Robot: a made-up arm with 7 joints.
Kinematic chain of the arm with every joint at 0, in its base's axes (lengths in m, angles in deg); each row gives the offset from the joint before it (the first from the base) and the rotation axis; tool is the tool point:
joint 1: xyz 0 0 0.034 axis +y
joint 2: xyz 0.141 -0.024 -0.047 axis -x
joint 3: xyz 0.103 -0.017 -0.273 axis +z
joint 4: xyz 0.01 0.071 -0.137 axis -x
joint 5: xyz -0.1 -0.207 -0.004 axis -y
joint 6: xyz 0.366 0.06 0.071 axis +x
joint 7: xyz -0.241 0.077 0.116 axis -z
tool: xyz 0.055 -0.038 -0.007
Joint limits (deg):
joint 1: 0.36..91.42
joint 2: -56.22..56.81
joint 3: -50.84..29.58
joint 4: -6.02..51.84
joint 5: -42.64..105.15
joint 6: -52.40..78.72
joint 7: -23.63..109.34
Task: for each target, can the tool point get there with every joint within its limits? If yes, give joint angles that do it. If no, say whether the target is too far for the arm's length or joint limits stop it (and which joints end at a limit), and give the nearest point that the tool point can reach.
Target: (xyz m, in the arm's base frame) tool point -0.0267 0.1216 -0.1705
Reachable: yes | joints 58.41 -16.79 -20.12 43.31 49.44 26.00 30.45
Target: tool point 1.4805 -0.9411 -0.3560
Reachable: no: too far | nearest point 0.4602 -0.4508 -0.1929 | short by 1.144 m
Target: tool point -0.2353 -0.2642 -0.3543
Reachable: yes | joints 82.55 31.34 -39.66 24.38 -30.05 -27.21 25.65
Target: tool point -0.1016 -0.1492 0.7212
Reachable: no: joint limits stop it (at a limit: joint 1, joint 4, joint 5, joint 7) | nearest point -0.1545 -0.2163 0.1351 | short by 0.592 m
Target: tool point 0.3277 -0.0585 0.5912
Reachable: no: joint limits stop it (at a limit: joint 1, joint 2, joint 3, joint 4, joint 7) | nearest point 0.2361 0.1651 0.1016 | short by 0.546 m
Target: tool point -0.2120 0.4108 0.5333
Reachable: no: joint limits stop it (at a limit: joint 1, joint 2, joint 4, joint 5, joint 7) | nearest point -0.1822 0.2451 0.1399 | short by 0.428 m
